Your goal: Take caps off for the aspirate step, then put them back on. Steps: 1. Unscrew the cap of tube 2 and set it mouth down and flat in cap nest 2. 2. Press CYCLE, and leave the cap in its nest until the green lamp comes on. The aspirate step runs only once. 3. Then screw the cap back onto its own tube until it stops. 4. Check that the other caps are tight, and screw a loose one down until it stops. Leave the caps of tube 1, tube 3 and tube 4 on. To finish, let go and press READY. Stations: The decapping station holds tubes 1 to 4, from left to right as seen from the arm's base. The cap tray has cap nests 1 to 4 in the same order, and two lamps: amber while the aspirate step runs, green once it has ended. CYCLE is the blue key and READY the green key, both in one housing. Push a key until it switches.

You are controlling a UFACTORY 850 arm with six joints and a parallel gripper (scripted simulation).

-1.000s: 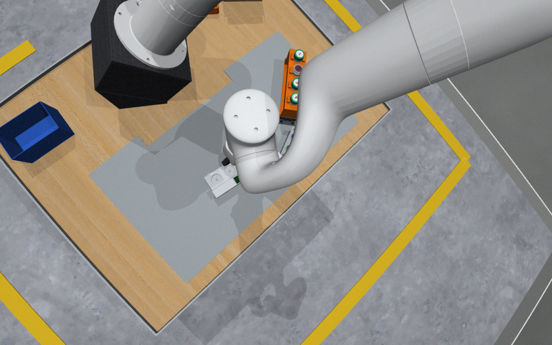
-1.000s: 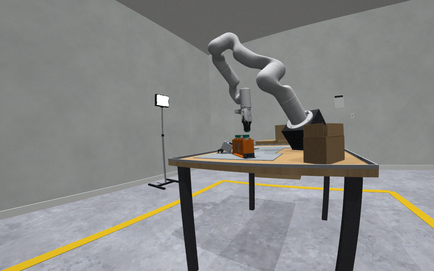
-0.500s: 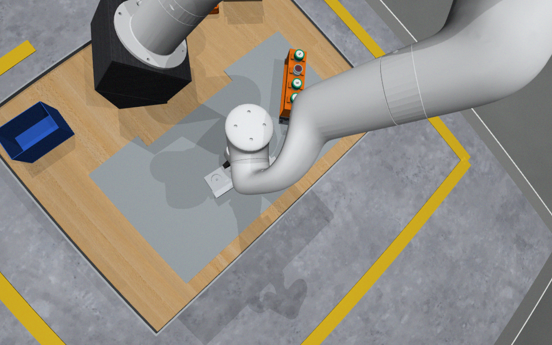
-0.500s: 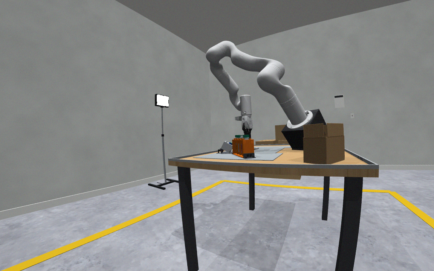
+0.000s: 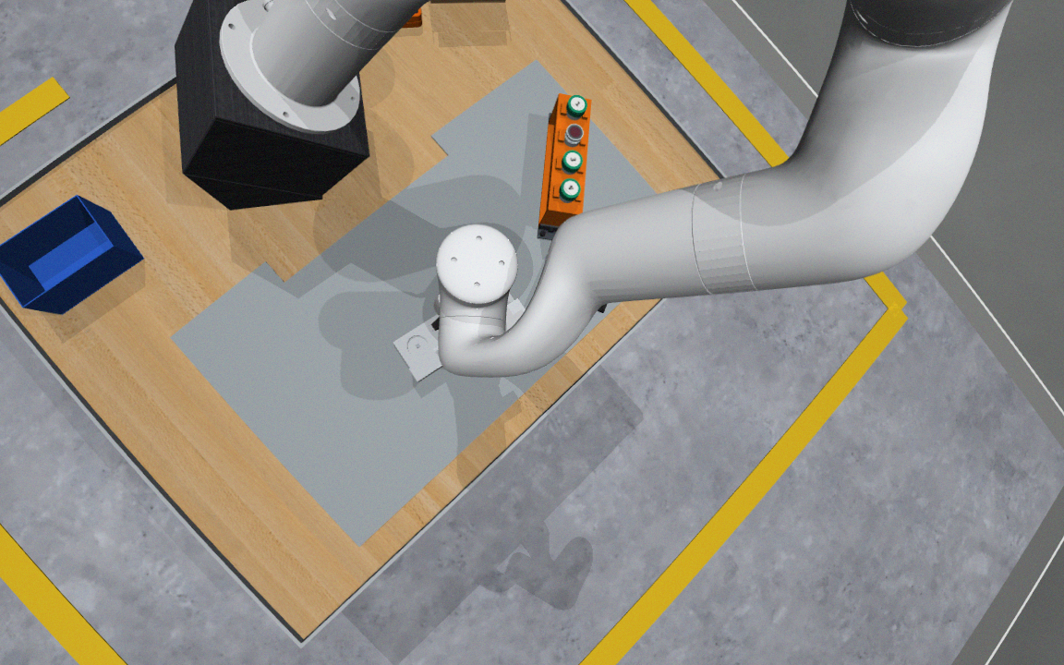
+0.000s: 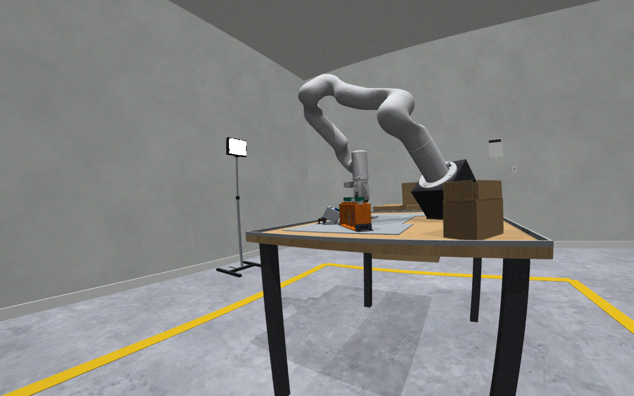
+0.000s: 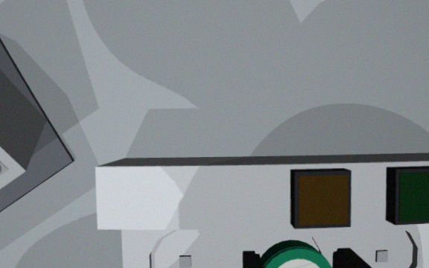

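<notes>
Right now the blue cycle key is 19 cm to the left of my hand, 2 cm ahead of it and 1 cm above it. From my hand the other things lie so: key housing: 17 cm to the left, 5 cm ahead; green-rimmed cap: 2 cm below; green ready key: 15 cm to the left, 5 cm ahead, 1 cm above.
</notes>
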